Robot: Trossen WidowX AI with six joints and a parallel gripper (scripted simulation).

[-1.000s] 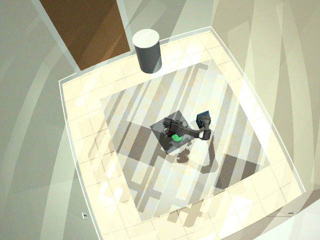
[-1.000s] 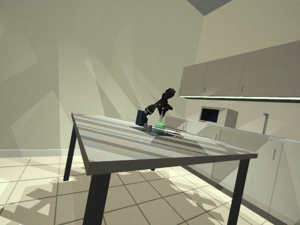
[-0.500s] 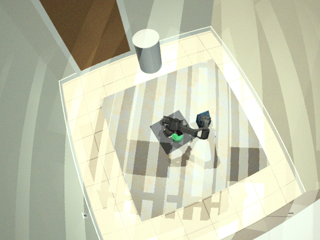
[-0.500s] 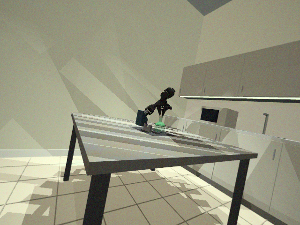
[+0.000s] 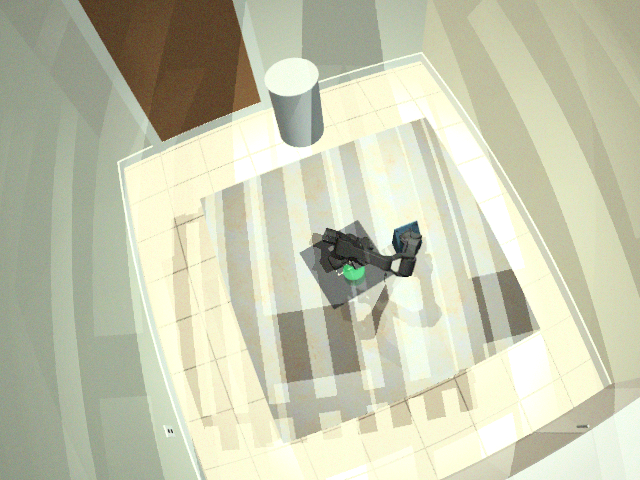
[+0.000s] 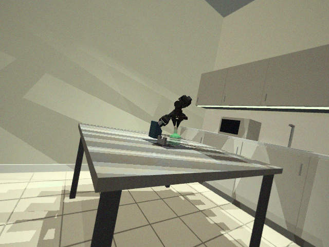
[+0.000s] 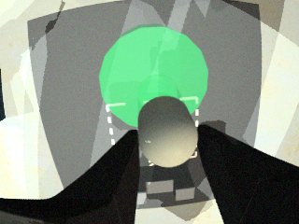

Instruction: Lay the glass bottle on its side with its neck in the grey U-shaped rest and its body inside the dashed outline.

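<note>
Now: gripper tip 50 mm above the green glass bottle and 10 mm to the right of it. The rest, counted from my gripper tip: dark grey mat: 150 mm below, 50 mm to the right.
</note>
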